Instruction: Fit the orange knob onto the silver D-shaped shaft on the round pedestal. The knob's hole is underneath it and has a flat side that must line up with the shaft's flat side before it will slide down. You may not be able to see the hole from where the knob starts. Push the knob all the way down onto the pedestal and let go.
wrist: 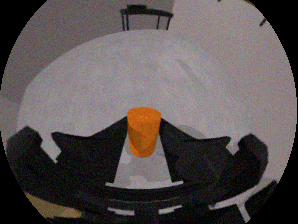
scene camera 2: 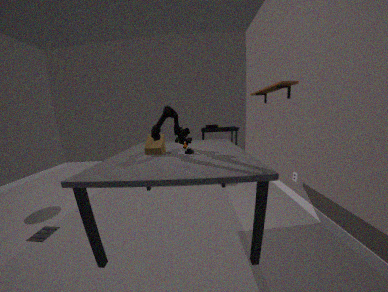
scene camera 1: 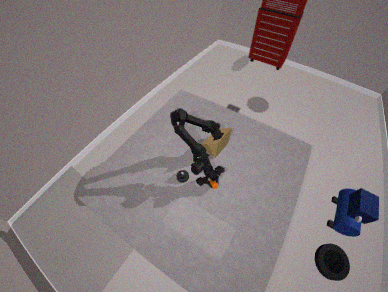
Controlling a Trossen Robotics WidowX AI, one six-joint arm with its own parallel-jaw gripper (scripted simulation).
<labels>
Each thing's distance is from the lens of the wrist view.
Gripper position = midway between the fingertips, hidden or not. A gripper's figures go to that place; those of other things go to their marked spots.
my gripper (wrist: 143, 120): 0.10 m
orange knob (wrist: 143, 123): 0.07 m
</labels>
